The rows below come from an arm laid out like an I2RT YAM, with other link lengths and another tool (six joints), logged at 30 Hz.
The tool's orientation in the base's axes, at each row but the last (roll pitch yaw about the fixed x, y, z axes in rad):
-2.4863 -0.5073 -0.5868
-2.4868 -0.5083 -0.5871
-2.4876 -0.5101 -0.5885
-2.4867 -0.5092 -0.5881
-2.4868 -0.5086 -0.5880
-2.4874 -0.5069 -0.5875
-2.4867 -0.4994 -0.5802
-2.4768 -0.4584 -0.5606
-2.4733 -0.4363 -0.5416
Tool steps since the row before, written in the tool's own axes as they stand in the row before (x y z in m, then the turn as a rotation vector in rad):
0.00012 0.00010 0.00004 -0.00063 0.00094 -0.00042
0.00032 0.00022 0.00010 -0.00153 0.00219 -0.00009
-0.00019 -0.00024 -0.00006 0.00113 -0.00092 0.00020
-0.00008 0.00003 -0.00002 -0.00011 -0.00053 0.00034
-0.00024 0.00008 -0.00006 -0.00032 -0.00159 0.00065
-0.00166 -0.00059 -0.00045 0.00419 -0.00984 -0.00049
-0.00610 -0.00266 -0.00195 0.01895 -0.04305 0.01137
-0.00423 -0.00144 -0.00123 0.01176 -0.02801 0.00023
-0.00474 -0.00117 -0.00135 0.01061 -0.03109 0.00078
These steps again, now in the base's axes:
0.00009 -0.00013 -0.00002 -0.00092 -0.00059 -0.00052
0.00026 -0.00031 -0.00003 -0.00159 -0.00109 -0.00185
-0.00013 0.00027 0.00008 0.00113 0.00027 0.00090
-0.00008 0.00001 -0.00004 0.00025 0.00059 -0.00001
-0.00023 0.00003 -0.00012 0.00050 0.00166 0.00024
-0.00139 0.00116 -0.00018 0.00464 0.00594 0.00761
-0.00524 0.00454 -0.00014 0.02954 0.02974 0.02418
-0.00371 0.00277 -0.00021 0.01432 0.01721 0.02054
-0.00429 0.00267 -0.00039 0.01431 0.02043 0.02139

